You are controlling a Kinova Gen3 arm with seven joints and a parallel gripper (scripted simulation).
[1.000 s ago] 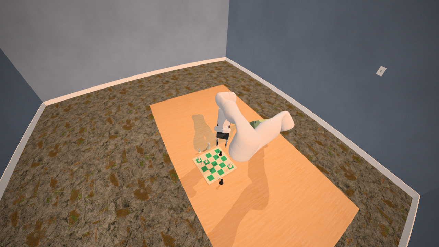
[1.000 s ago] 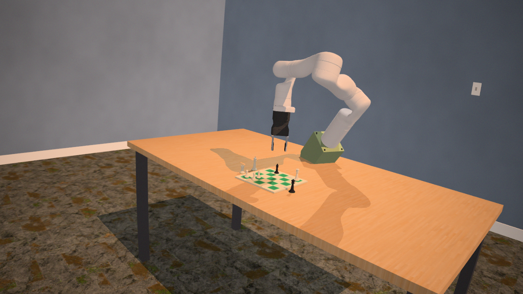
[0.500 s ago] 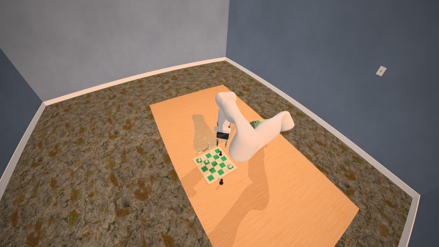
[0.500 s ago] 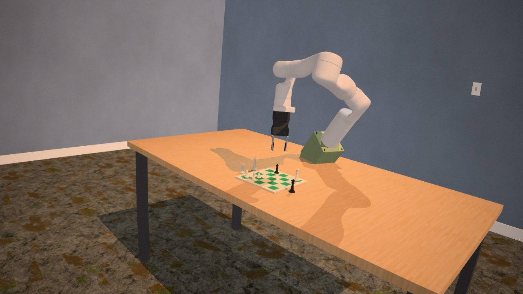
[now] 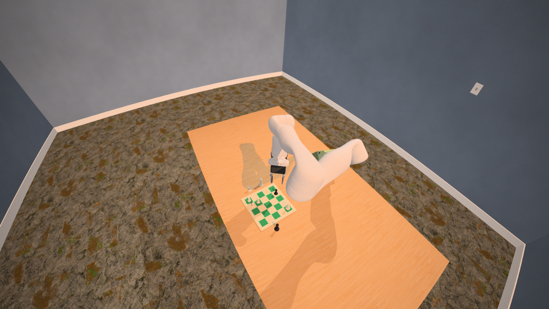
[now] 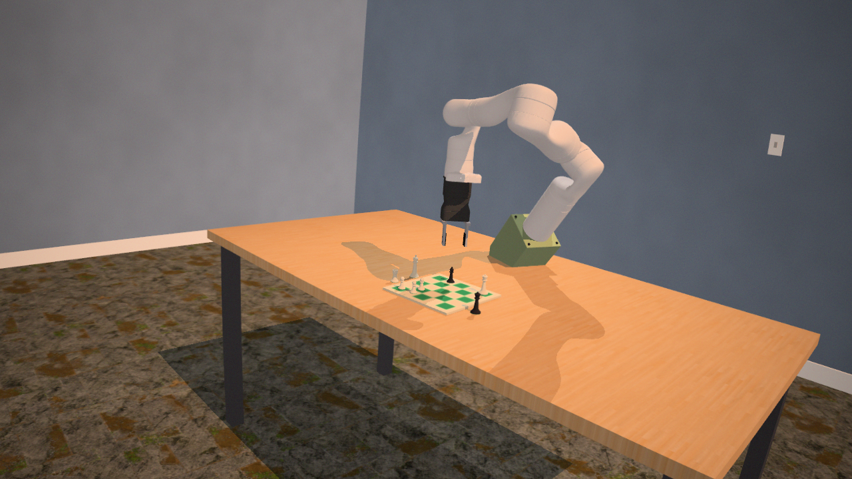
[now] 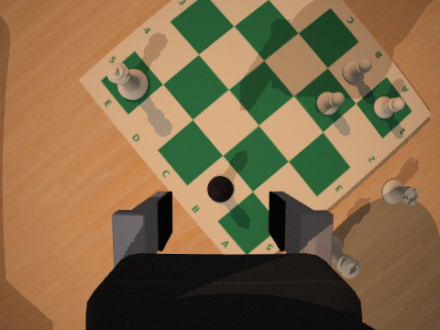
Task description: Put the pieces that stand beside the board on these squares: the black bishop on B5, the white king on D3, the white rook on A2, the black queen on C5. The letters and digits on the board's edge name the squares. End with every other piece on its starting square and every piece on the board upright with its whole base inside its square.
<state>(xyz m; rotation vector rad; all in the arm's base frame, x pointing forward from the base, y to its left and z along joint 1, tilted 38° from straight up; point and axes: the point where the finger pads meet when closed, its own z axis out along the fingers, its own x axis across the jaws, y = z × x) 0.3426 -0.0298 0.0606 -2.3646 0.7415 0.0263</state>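
My gripper is now 100 mm above the white king, 90 mm to the left of it and 50 mm short of it. Also, from my hand: chessboard (120 mm below, 70 mm ahead, 50 mm to the left); black bishop (100 mm below); white rook (130 mm ahead, 110 mm below, 80 mm to the right).
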